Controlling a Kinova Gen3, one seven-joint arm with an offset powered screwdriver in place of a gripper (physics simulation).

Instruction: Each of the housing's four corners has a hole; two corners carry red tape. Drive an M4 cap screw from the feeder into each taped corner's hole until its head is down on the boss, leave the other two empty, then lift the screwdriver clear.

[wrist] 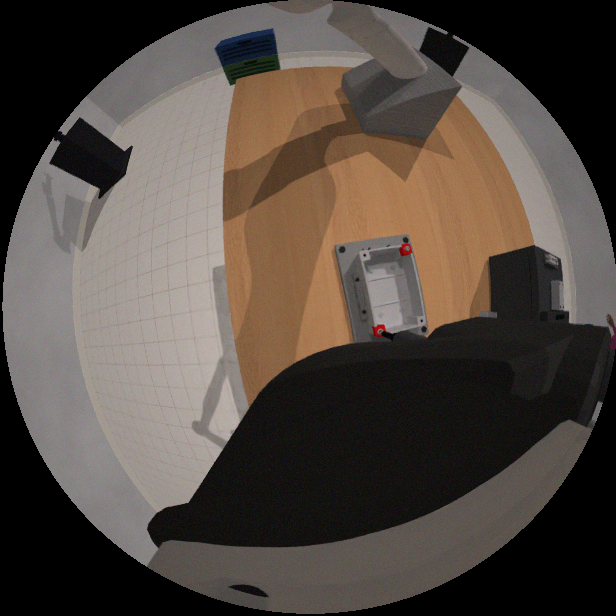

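The grey housing [382, 287] lies on the wooden table, seen from above in the wrist view. Red tape marks its far right corner [405, 249] and its near left corner [378, 330]. The far left corner [342, 249] and near right corner [423, 328] have no tape. My screwdriver's black body [390, 436] fills the lower half of the view. Its thin bit tip [386, 333] points at the near left taped corner. I cannot tell whether a screw is on the tip or in either taped hole. The black feeder [528, 284] stands to the right of the housing.
The arm's grey base block [399, 97] stands at the far end of the table. A blue and green box [248, 54] and black boxes [89, 155] lie beyond the table, on or near the tiled floor at left.
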